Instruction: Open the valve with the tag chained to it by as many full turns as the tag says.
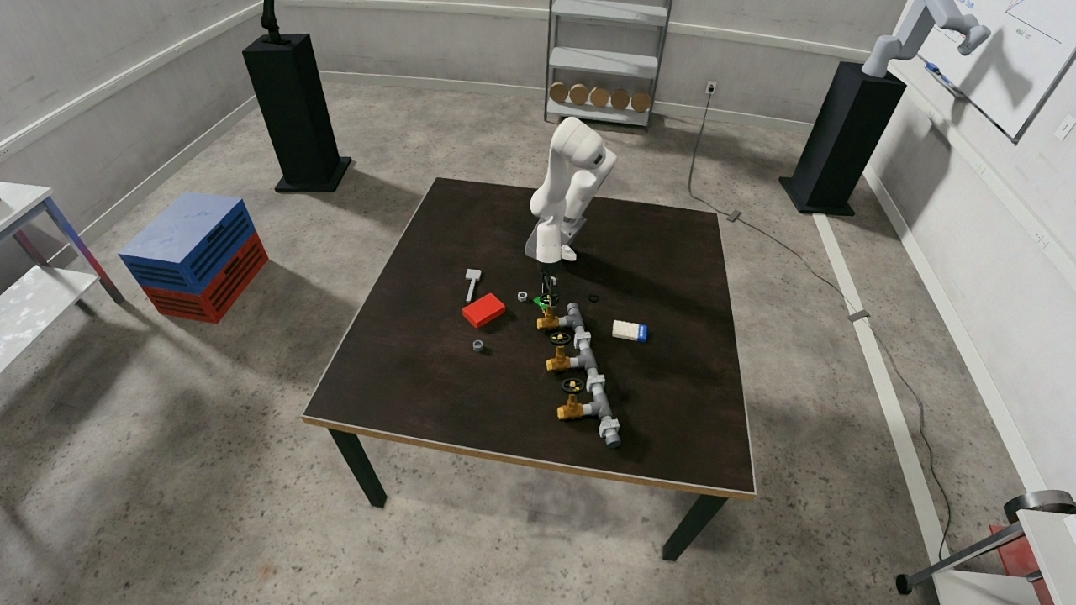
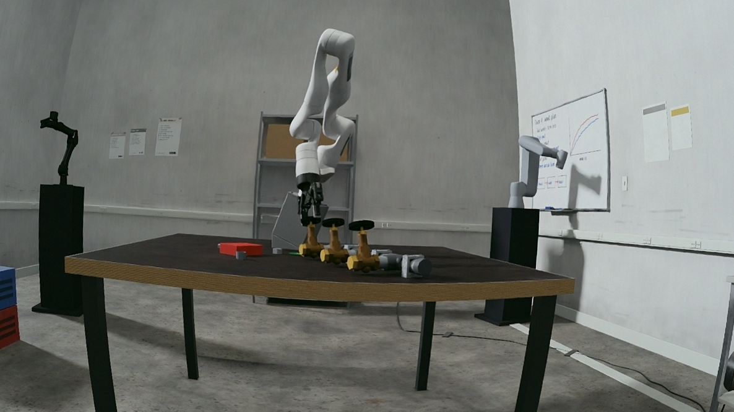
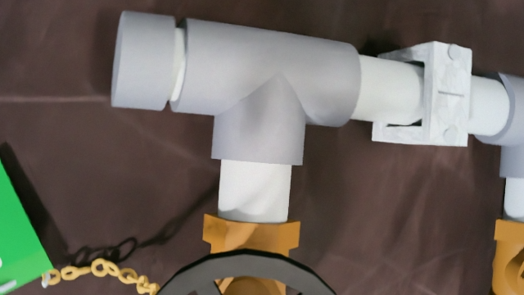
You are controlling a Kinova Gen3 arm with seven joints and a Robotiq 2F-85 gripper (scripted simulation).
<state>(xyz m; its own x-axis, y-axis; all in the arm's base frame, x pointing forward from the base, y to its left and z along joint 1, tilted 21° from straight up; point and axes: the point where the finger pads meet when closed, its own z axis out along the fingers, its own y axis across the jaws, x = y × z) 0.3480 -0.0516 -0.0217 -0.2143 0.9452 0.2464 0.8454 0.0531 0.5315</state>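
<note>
The green tag lies 11 cm below my hand, 9 cm behind it and 2 cm to the right of it. The rest, counted from my hand: white-and-blue box: 27 cm to the left, 11 cm below, 4 cm ahead; then red block: 22 cm to the right, 10 cm below, 3 cm behind; then small grey ring: 22 cm to the right, 12 cm ahead, 11 cm below.
</note>
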